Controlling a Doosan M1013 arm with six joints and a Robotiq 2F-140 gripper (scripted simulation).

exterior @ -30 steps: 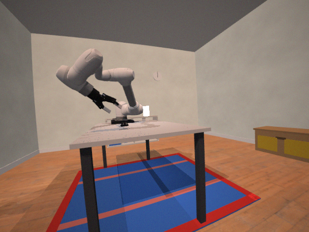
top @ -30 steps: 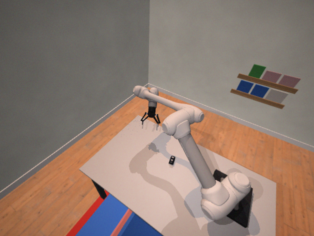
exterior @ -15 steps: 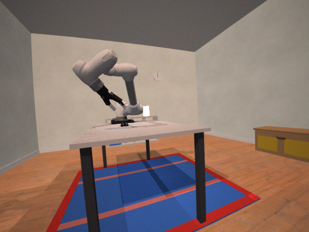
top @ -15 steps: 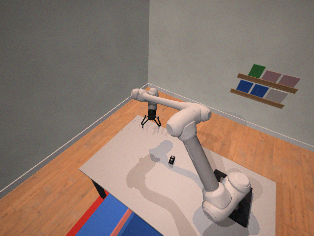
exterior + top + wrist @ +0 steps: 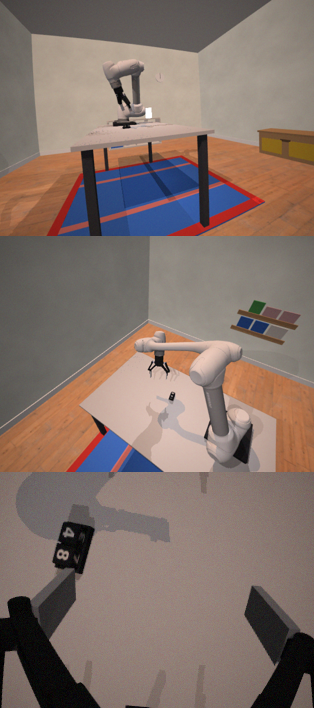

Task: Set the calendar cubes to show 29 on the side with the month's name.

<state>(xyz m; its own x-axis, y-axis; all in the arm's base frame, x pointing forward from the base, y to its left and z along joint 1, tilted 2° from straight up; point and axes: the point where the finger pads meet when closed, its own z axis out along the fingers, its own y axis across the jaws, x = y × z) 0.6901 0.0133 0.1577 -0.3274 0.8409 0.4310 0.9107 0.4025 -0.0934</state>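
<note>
The black calendar tray is 170 mm behind my hand, 10 mm to the right of it and 170 mm below it.
</note>
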